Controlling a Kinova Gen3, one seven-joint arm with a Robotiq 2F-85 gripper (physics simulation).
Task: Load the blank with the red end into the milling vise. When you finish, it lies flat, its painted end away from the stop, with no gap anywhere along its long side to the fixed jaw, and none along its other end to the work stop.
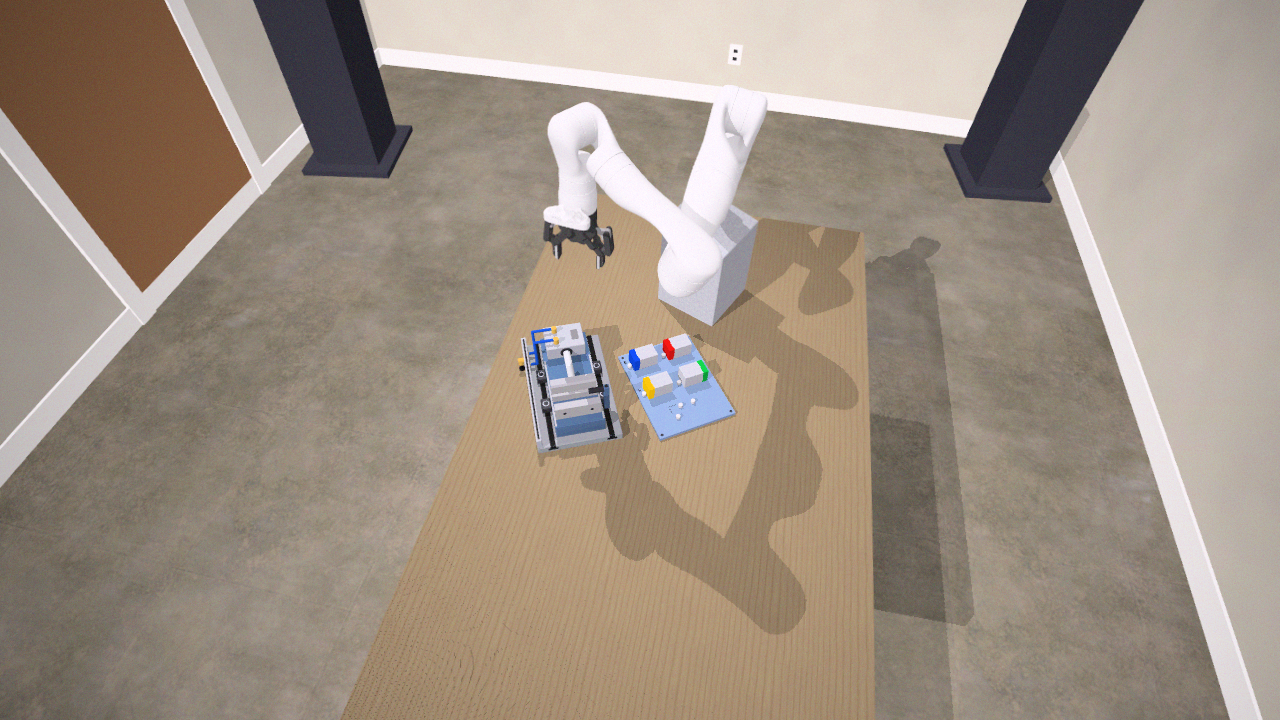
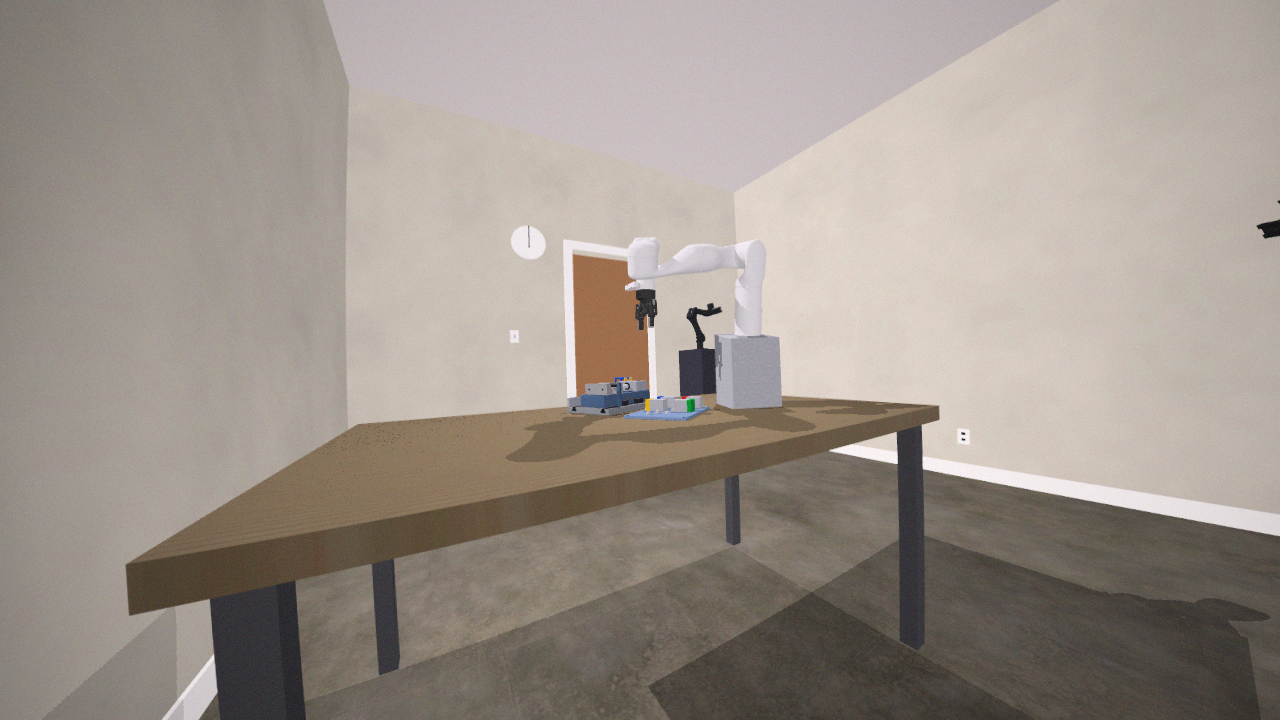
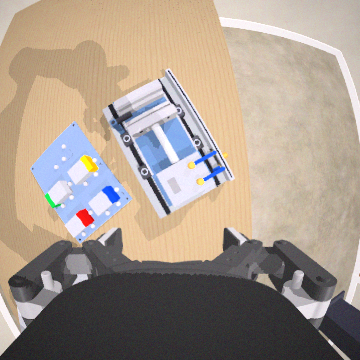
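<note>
The blank with the red end (image 1: pixel 680 344) (image 3: pixel 76 224) lies on the blue board (image 1: pixel 663 428) (image 3: pixel 47 164), at the corner nearest the robot base. The milling vise (image 1: pixel 580 426) (image 2: pixel 600 400) (image 3: pixel 183 183) stands beside the board. Its fixed jaw (image 1: pixel 578 409) (image 3: pixel 142 99) is at the end away from the screw housing; the moving jaw (image 1: pixel 571 385) (image 3: pixel 154 119) is on the screw. No blank shows between them. A dark rod (image 1: pixel 595 390) (image 3: pixel 123 118), apparently the work stop, is at the jaws' board side. My gripper (image 1: pixel 579 258) (image 2: pixel 646 325) (image 3: pixel 172 239) is open and empty, high above the table behind the vise's screw end.
Blanks with blue (image 1: pixel 643 357) (image 3: pixel 102 201), yellow (image 1: pixel 660 384) (image 3: pixel 79 172) and green (image 1: pixel 691 374) (image 3: pixel 60 191) ends lie on the board among white pegs. Blue handles (image 1: pixel 542 332) (image 3: pixel 212 175) rise at the vise's screw end. The robot's grey base block (image 1: pixel 733 268) (image 2: pixel 750 371) stands behind the board.
</note>
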